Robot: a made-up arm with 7 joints. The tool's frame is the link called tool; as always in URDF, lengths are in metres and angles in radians. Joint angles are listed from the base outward. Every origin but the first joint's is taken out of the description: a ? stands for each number. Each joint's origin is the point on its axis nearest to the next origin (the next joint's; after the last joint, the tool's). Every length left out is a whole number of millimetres.
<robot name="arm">
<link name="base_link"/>
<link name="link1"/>
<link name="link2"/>
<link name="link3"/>
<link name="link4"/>
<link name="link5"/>
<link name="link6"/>
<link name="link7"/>
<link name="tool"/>
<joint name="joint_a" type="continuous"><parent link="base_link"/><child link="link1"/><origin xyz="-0.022 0.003 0.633"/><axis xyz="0 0 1"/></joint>
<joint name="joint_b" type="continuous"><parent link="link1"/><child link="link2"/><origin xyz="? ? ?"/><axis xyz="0 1 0"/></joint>
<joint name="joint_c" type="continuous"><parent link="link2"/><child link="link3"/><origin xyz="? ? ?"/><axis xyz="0 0 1"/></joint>
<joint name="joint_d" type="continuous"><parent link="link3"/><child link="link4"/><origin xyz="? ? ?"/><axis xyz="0 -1 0"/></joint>
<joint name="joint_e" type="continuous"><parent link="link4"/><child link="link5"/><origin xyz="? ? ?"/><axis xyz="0 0 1"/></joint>
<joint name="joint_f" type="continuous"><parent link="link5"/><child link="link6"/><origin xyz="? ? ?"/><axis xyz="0 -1 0"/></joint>
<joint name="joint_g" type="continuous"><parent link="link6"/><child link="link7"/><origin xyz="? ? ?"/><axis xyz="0 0 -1"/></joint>
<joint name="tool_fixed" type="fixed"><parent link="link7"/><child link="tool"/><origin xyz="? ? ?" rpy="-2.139 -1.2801 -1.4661"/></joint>
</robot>
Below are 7 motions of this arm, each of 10 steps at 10 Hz.
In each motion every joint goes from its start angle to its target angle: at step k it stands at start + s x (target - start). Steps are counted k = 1, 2, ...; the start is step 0. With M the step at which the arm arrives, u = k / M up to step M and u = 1 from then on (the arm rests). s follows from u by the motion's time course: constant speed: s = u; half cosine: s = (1 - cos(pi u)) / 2; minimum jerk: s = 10 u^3 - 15 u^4 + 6 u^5.
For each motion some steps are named. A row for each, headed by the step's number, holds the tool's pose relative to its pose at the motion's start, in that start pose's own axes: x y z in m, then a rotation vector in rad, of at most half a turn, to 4 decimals.
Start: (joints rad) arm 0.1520 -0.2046 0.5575 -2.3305 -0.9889 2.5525 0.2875
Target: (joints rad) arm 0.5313 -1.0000 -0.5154 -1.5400 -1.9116 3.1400 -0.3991
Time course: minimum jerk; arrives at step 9
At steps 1, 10:
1: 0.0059 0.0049 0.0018 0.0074 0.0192 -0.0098
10: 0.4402 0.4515 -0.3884 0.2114 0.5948 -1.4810

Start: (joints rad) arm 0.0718 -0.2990 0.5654 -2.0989 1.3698 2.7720 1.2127
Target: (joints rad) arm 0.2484 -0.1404 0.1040 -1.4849 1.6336 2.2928 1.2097
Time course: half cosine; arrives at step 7
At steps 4, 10:
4: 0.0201 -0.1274 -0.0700 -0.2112 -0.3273 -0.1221
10: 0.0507 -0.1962 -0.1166 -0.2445 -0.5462 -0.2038

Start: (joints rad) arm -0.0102 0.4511 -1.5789 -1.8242 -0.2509 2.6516 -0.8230
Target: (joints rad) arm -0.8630 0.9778 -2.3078 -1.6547 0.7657 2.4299 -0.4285
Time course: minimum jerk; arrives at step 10
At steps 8, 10:
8: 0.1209 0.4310 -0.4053 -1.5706 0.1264 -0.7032
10: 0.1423 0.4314 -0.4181 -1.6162 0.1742 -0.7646

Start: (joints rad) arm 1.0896 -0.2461 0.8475 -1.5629 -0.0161 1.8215 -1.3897
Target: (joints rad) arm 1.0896 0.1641 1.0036 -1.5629 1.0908 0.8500 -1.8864
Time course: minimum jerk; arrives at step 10
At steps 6, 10:
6: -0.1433 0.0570 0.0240 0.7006 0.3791 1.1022
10: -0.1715 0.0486 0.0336 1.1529 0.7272 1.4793

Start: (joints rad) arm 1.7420 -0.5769 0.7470 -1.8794 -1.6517 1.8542 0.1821
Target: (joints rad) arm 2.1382 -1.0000 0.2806 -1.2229 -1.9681 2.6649 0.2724
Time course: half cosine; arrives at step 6
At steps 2, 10:
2: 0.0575 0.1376 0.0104 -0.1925 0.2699 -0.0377
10: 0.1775 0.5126 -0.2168 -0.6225 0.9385 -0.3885

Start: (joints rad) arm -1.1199 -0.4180 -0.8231 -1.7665 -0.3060 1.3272 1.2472
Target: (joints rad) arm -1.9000 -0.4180 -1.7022 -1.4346 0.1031 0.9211 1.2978
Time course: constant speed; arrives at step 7
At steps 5, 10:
5: 0.0530 0.3839 0.6025 -1.1892 -0.3936 0.0546
10: 0.0600 0.6829 0.6558 -1.6024 -0.5696 0.1997

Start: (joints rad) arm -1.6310 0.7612 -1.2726 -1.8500 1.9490 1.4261 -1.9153
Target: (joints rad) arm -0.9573 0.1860 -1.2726 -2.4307 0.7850 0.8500 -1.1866
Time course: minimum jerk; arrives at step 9
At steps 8, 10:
8: -0.3697 -0.2082 -0.1886 -1.1821 -1.3119 0.8606
10: -0.3722 -0.2121 -0.1928 -1.1944 -1.3356 0.8629

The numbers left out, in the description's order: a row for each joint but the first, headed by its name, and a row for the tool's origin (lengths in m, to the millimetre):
joint_b: 0.004 -0.049 0
joint_c: -0.014 0 0.373
joint_d: 0.139 0.006 0
joint_e: -0.096 0 0.355
joint_f: -0.018 0.044 0
joint_g: 0.159 0 -0.005
tool: 0.007 0.017 0

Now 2 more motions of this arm.
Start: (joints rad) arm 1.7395 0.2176 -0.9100 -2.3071 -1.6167 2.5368 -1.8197
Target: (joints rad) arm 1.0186 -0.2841 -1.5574 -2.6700 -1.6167 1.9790 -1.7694
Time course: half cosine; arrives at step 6
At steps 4, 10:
4: -0.2732 -0.4107 0.1952 -0.3235 0.7589 1.0143
10: -0.2491 -0.5139 0.3187 -0.3957 1.0795 1.2652

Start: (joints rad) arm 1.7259 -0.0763 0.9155 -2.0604 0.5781 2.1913 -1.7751
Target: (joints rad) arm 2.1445 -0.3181 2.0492 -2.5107 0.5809 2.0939 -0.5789
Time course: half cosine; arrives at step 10
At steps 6, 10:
6: -0.4101 -0.4727 0.2114 -0.0320 -0.6052 0.2824
10: -0.5844 -0.7161 0.0505 -0.0767 -0.9787 0.0542

